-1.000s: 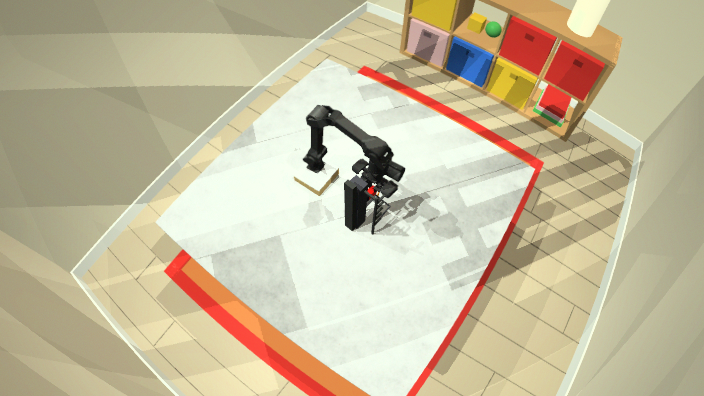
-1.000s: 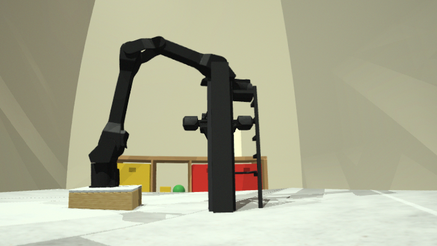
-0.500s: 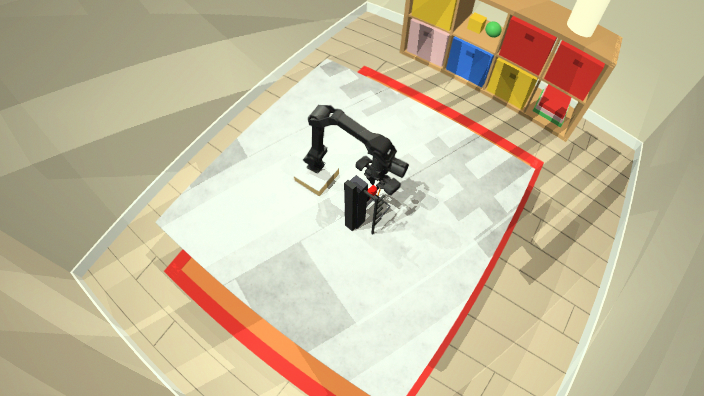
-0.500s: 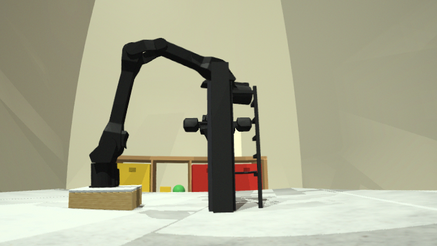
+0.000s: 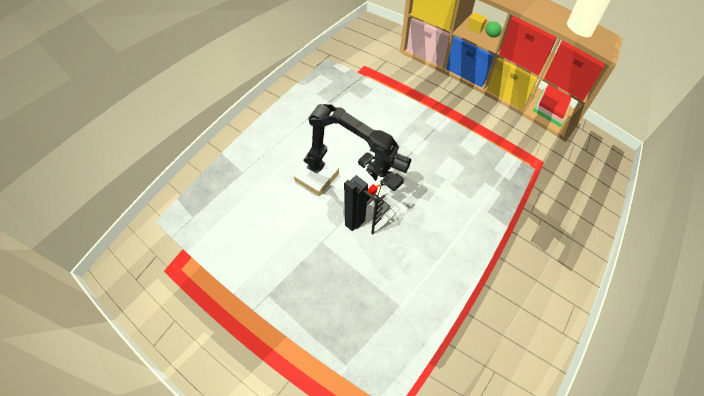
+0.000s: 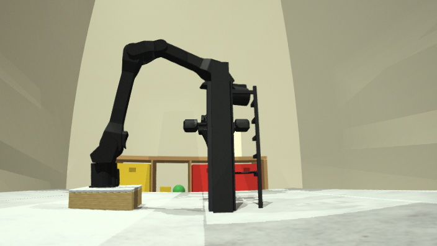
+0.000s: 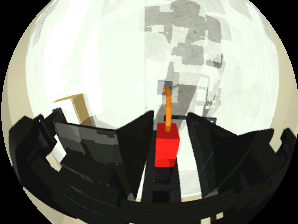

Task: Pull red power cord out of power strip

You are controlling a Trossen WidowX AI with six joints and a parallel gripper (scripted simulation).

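The red plug is 1 cm behind my gripper tip and 7 cm to the right of it.
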